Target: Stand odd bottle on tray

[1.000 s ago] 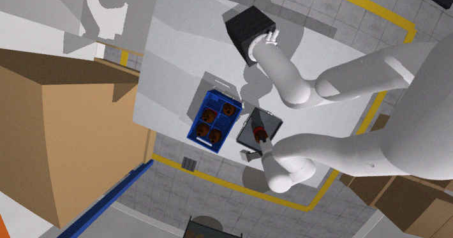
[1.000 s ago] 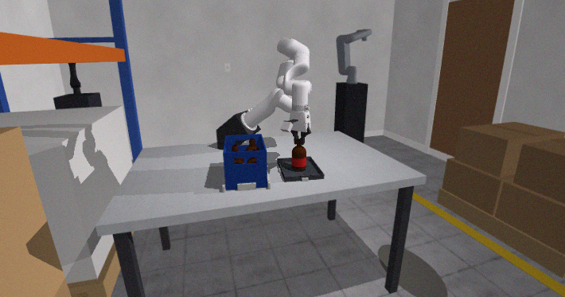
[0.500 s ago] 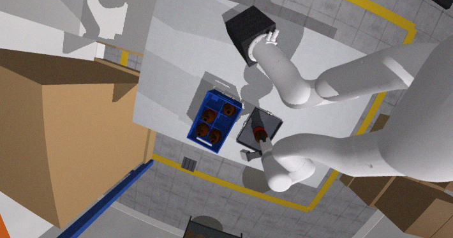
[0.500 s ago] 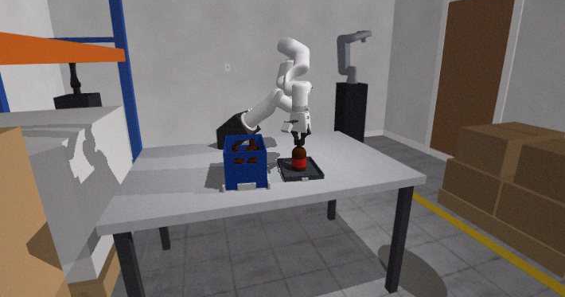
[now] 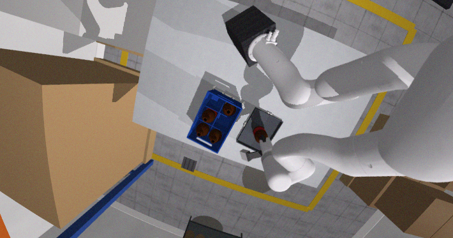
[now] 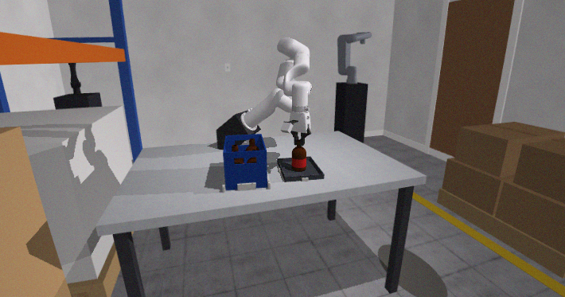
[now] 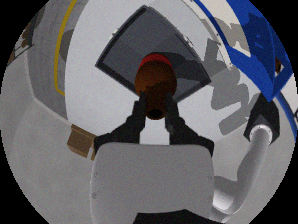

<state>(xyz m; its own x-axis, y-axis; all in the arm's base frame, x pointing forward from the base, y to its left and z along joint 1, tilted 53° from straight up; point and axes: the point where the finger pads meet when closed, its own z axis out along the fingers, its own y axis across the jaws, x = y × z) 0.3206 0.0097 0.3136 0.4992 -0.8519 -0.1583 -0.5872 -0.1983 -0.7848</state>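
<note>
Now: hand 70 mm above the glass bottle. From my hand the other things lie so: blue crate (10 mm ahead, 270 mm to the right, 70 mm below); dark tray (140 mm below).
</note>
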